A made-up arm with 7 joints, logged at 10 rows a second.
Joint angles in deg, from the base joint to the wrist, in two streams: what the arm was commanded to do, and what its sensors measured. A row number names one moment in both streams.
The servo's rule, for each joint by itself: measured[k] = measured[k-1] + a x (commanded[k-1-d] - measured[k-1]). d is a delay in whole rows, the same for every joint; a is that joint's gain. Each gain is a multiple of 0.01, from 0.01 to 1. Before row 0 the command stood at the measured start. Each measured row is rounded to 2 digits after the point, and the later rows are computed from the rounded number. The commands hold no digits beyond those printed.
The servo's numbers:
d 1
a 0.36 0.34 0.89 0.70 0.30 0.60 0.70
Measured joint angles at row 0: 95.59, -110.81, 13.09, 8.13, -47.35, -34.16, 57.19
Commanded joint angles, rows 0 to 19: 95.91, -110.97, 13.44, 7.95, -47.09, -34.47, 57.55; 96.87, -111.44, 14.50, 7.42, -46.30, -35.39, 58.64; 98.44, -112.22, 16.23, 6.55, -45.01, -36.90, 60.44; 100.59, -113.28, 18.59, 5.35, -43.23, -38.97, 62.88; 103.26, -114.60, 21.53, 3.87, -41.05, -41.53, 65.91; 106.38, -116.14, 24.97, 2.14, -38.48, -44.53, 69.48; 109.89, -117.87, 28.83, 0.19, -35.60, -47.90, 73.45; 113.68, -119.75, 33.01, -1.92, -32.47, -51.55, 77.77; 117.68, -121.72, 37.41, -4.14, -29.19, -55.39, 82.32; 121.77, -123.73, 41.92, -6.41, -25.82, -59.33, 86.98; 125.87, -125.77, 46.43, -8.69, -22.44, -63.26, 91.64; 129.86, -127.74, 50.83, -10.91, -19.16, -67.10, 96.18; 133.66, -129.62, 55.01, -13.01, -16.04, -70.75, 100.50; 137.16, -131.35, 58.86, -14.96, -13.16, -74.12, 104.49; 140.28, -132.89, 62.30, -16.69, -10.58, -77.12, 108.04; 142.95, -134.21, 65.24, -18.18, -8.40, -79.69, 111.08; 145.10, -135.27, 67.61, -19.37, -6.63, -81.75, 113.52; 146.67, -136.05, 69.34, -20.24, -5.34, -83.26, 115.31; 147.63, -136.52, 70.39, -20.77, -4.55, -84.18, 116.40; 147.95, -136.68, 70.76, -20.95, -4.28, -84.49, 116.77
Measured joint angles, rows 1 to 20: 95.59, -110.81, 13.09, 8.13, -47.35, -34.16, 57.19; 95.71, -110.86, 13.40, 8.00, -47.27, -34.35, 57.44; 96.13, -111.06, 14.38, 7.59, -46.98, -34.97, 58.28; 96.96, -111.45, 16.03, 6.86, -46.39, -36.13, 59.79; 98.27, -112.07, 18.31, 5.80, -45.44, -37.83, 61.95; 100.07, -112.93, 21.18, 4.45, -44.12, -40.05, 64.72; 102.34, -114.02, 24.55, 2.83, -42.43, -42.74, 68.05; 105.06, -115.33, 28.36, 0.98, -40.38, -45.84, 71.83; 108.16, -116.83, 32.50, -1.05, -38.01, -49.27, 75.99; 111.59, -118.49, 36.87, -3.21, -35.36, -52.94, 80.42; 115.25, -120.27, 41.36, -5.45, -32.50, -56.77, 85.01; 119.07, -122.14, 45.87, -7.72, -29.48, -60.66, 89.65; 122.95, -124.04, 50.28, -9.95, -26.38, -64.52, 94.22; 126.81, -125.94, 54.49, -12.09, -23.28, -68.26, 98.62; 130.54, -127.78, 58.38, -14.10, -20.24, -71.78, 102.73; 134.05, -129.52, 61.87, -15.91, -17.34, -74.98, 106.45; 137.25, -131.11, 64.87, -17.50, -14.66, -77.81, 109.69; 140.08, -132.52, 67.31, -18.81, -12.25, -80.17, 112.37; 142.45, -133.72, 69.12, -19.81, -10.18, -82.02, 114.43; 144.31, -134.67, 70.25, -20.48, -8.49, -83.32, 115.81
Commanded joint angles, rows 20 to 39: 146.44, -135.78, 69.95, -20.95, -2.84, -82.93, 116.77; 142.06, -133.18, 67.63, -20.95, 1.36, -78.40, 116.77; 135.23, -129.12, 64.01, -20.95, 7.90, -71.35, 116.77; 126.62, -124.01, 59.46, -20.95, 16.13, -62.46, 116.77; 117.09, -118.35, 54.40, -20.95, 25.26, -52.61, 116.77; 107.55, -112.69, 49.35, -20.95, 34.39, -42.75, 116.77; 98.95, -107.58, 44.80, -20.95, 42.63, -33.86, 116.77; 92.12, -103.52, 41.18, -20.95, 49.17, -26.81, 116.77; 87.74, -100.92, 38.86, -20.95, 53.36, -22.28, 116.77; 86.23, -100.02, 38.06, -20.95, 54.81, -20.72, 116.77; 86.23, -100.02, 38.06, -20.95, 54.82, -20.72, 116.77; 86.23, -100.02, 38.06, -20.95, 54.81, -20.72, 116.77; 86.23, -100.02, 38.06, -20.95, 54.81, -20.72, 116.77; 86.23, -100.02, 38.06, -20.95, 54.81, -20.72, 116.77; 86.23, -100.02, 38.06, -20.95, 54.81, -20.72, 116.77; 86.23, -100.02, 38.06, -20.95, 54.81, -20.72, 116.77; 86.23, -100.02, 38.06, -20.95, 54.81, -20.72, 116.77; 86.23, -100.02, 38.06, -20.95, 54.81, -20.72, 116.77; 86.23, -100.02, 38.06, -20.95, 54.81, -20.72, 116.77; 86.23, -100.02, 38.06, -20.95, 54.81, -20.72, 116.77
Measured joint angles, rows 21 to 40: 145.62, -135.35, 70.70, -20.81, -7.23, -84.02, 116.48; 145.92, -135.50, 70.03, -20.91, -5.91, -83.37, 116.68; 144.53, -134.71, 67.89, -20.94, -3.73, -80.39, 116.74; 141.18, -132.81, 64.44, -20.95, -0.24, -74.97, 116.76; 135.94, -129.82, 60.01, -20.95, 4.67, -67.46, 116.77; 129.15, -125.92, 55.02, -20.95, 10.85, -58.55, 116.77; 121.37, -121.42, 49.97, -20.95, 17.91, -49.07, 116.77; 113.30, -116.71, 45.37, -20.95, 25.33, -39.94, 116.77; 105.68, -112.23, 41.64, -20.95, 32.48, -32.06, 116.77; 99.22, -108.38, 39.17, -20.95, 38.74, -26.19, 116.77; 94.54, -105.54, 38.18, -20.95, 43.56, -22.91, 116.77; 91.55, -103.66, 38.07, -20.95, 46.94, -21.60, 116.77; 89.63, -102.42, 38.06, -20.95, 49.30, -21.07, 116.77; 88.41, -101.60, 38.06, -20.95, 50.95, -20.86, 116.77; 87.63, -101.06, 38.06, -20.95, 52.11, -20.78, 116.77; 87.13, -100.71, 38.06, -20.95, 52.92, -20.74, 116.77; 86.81, -100.48, 38.06, -20.95, 53.49, -20.73, 116.77; 86.60, -100.32, 38.06, -20.95, 53.89, -20.72, 116.77; 86.47, -100.22, 38.06, -20.95, 54.17, -20.72, 116.77; 86.38, -100.15, 38.06, -20.95, 54.36, -20.72, 116.77
